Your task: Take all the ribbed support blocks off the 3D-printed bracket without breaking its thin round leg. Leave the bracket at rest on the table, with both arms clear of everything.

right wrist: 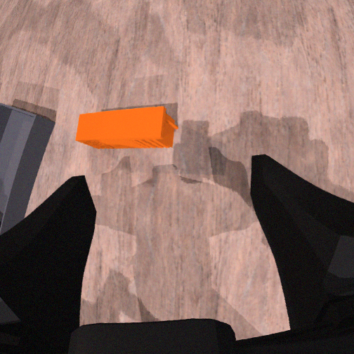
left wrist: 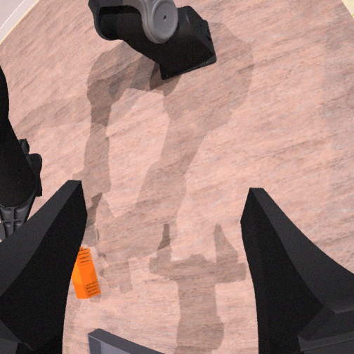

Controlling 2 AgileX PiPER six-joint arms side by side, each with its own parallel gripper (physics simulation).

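Note:
The orange 3D-printed bracket lies on the table. Thin ribs show at both ends in the left wrist view and along its lower side in the right wrist view. A small piece sticks out at its right end in the right wrist view; I cannot tell whether it is the round leg. I cannot tell the support blocks apart from the body. My left gripper is open and empty, with the bracket beyond its left finger. My right gripper is open and empty, and the bracket lies ahead of its fingertips, left of centre, apart from them.
A dark grey object with raised edges stands near the bracket, partly cut off in both views. The other arm's black base stands at the top of the left wrist view, and its forearm reaches in at the left.

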